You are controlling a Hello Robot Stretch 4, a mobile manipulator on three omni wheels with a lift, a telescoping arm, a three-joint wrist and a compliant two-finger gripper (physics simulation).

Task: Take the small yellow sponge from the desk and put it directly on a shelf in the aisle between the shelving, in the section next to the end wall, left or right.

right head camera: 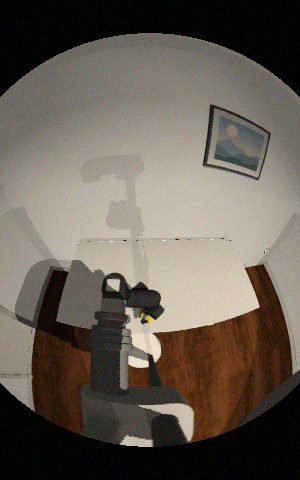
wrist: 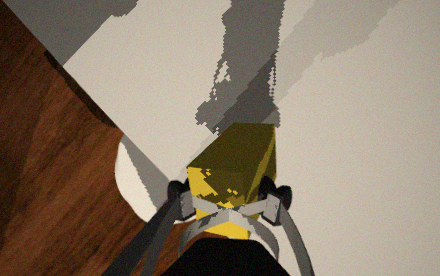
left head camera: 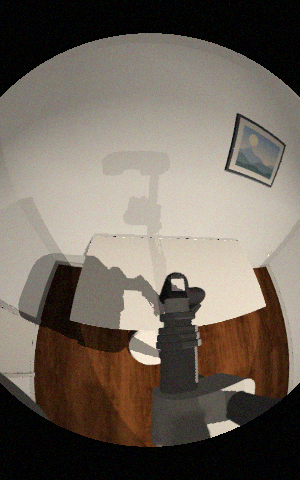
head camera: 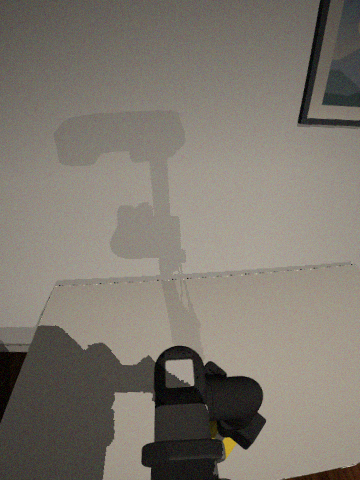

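Seen in the pictures: gripper, fingertip midpoint: (right head camera: 149, 316); robot's base, link origin: (right head camera: 140, 347) (left head camera: 149, 344).
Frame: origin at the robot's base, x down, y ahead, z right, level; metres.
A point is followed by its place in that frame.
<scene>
The small yellow sponge (head camera: 229, 446) {x -0.881, y 0.204, z 0.100 m} (right head camera: 150, 318) {x -0.879, y 0.201, z 0.092 m} (wrist: 232, 150) {x -0.870, y 0.250, z 0.060 m} is between the two fingertips of my gripper (wrist: 230, 189) {x -0.836, y 0.221, z 0.088 m}, which is shut on it. In the wrist view both fingertips press on its sides, and it appears tilted, over the pale desk (head camera: 300, 350) {x -0.693, y 0.502, z 0.443 m} (left head camera: 215, 260) {x -0.693, y 0.659, z 0.530 m} (right head camera: 200, 280) {x -0.692, y 0.482, z 0.472 m} (wrist: 360, 175) {x -0.692, y 0.360, z 0.238 m} near the desk's front edge. In the head view the wrist covers much of the sponge and the fingers. In the left head view the arm and wrist hide the sponge. The shelving, the aisle and the end wall's shelf sections do not show in these views.
A white round object (left head camera: 142, 350) {x -0.187, y -0.051, z -0.070 m} (right head camera: 154, 346) {x -0.186, y 0.022, z 0.141 m} (wrist: 131, 175) {x -0.187, y -0.105, z -0.076 m} is at the desk's front edge, over the brown wood floor (left head camera: 110, 390) {x 0.027, y -0.643, z -0.396 m} (right head camera: 225, 370) {x 0.028, y -0.478, z 0.956 m} (wrist: 50, 150) {x 0.028, y -0.409, z -0.459 m}. A wall stands behind the desk, with a framed picture (left head camera: 256, 154) {x -1.573, y 0.940, z 0.689 m} (right head camera: 237, 145) {x -1.574, y 0.940, z 0.690 m} at the right. Pale walls rise on both sides.
</scene>
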